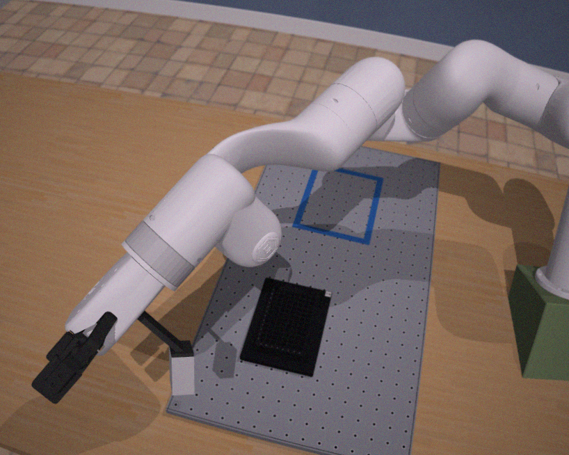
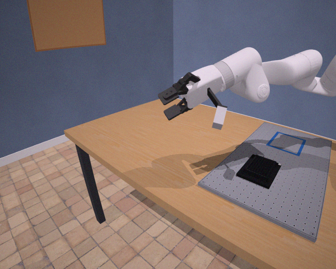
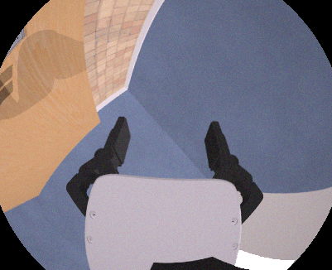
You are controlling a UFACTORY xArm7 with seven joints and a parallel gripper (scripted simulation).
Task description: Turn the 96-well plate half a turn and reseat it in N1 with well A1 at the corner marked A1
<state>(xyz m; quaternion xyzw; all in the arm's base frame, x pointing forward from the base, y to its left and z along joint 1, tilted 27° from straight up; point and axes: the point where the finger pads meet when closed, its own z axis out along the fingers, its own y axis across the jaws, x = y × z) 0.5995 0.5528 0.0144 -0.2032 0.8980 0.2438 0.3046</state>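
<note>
The black 96-well plate is 17 cm behind my hand, 30 cm to the right of it and 25 cm below it. The rest, counted from my hand: black plate nest N1: 17 cm behind, 30 cm to the right, 27 cm below; small white A1 mark: 22 cm behind, 38 cm to the right, 26 cm below.
</note>
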